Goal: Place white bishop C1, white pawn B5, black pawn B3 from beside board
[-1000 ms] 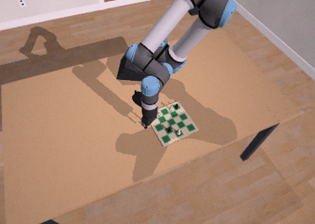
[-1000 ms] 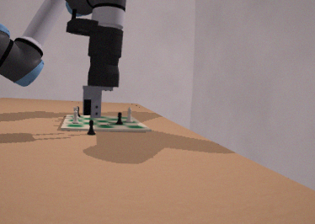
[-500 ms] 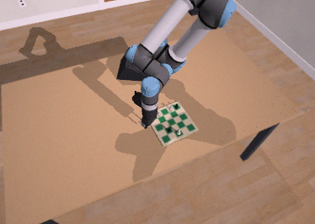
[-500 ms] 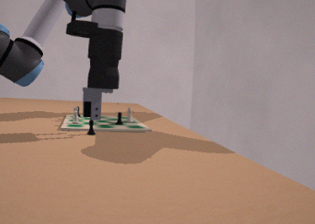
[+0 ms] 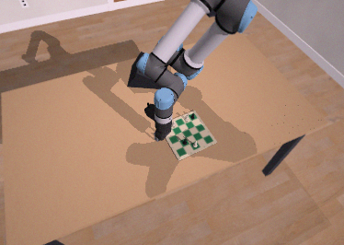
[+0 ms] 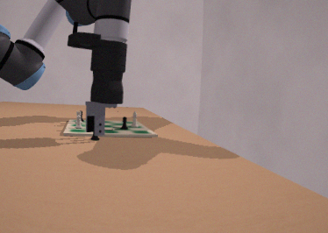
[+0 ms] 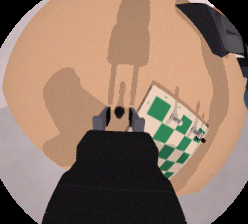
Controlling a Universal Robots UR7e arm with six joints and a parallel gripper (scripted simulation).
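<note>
Now: hand 3 cm short of the chessboard, 14 cm to the right of it and 3 cm above it. The rest, counted from my hand: white pawn 4 cm behind, 10 cm to the left, 1 cm below.
</note>
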